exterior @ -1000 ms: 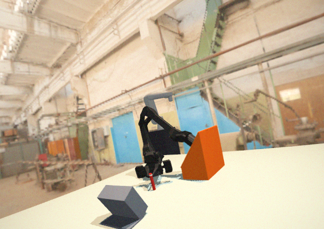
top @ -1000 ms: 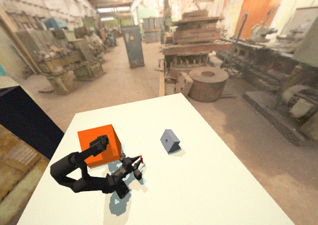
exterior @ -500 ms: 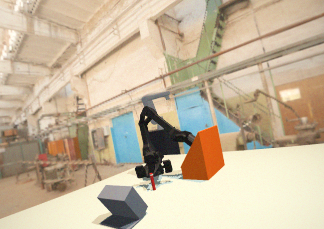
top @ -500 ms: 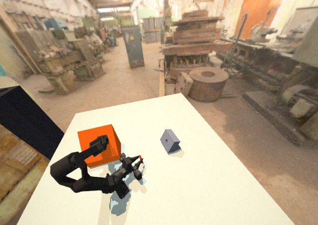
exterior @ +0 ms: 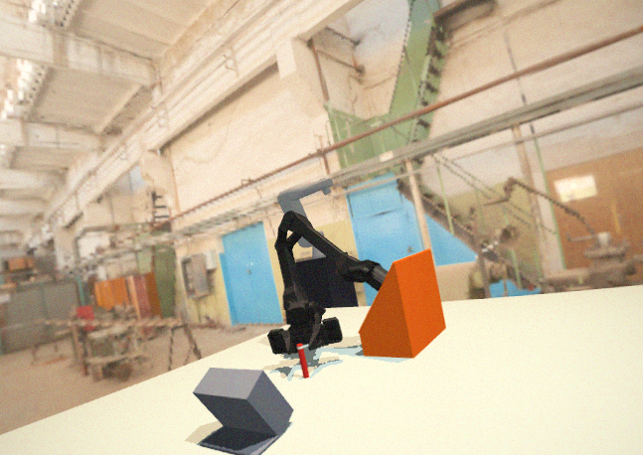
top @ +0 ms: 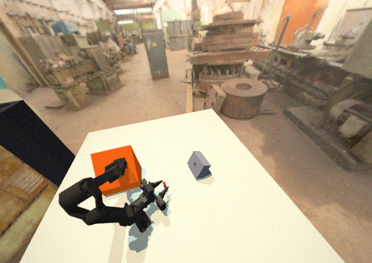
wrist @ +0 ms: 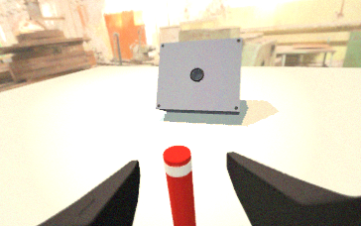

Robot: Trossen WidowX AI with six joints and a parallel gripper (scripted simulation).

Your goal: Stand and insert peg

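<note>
The red peg lies 1 cm below my gripper tip and 1 cm behind it. From my gripper tip the other things lie so: sloped panel (22 cm ahead, 7 cm to the left, 1 cm below).
</note>
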